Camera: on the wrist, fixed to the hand. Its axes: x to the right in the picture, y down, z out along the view.
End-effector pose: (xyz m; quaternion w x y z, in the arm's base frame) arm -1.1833 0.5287 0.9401 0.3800 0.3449 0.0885 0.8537
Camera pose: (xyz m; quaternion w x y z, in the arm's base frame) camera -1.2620 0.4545 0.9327 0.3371 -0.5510 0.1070 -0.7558
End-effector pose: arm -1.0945 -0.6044 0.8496 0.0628 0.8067 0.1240 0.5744
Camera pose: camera -1.1344 -0.7028 0.8714 0.4434 -0.7820 0.3642 -0.2435
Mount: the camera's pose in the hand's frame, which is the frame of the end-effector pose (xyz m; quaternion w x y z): -0.0193 0.0948 -0.0489 0.6977 0.1674 -0.2206 0.6607
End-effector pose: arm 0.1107 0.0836 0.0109 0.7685 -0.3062 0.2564 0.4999
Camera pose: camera 0.0116 0.0659 -0.0292 0.3137 0.1947 0.2954 0.8812
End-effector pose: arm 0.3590 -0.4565 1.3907 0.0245 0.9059 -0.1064 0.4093
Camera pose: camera 0.2904 -0.5393 1.4047 0.4284 -0.6561 0.6096 -0.1197
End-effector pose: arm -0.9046 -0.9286 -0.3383 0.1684 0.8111 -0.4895 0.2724
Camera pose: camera -1.0093 -0.9326 -0.3105 0.3062 -0.3308 0.8689 -0.2043
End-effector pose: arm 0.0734 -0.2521 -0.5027 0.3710 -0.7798 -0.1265 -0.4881
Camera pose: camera 0.0843 -0.3489 -0.5502 0.6840 -0.6732 0.2634 0.0978
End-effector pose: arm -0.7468 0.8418 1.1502 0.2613 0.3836 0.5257 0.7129
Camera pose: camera -0.7731 0.7705 1.2275 0.2369 -0.8160 -0.1750 -0.4974
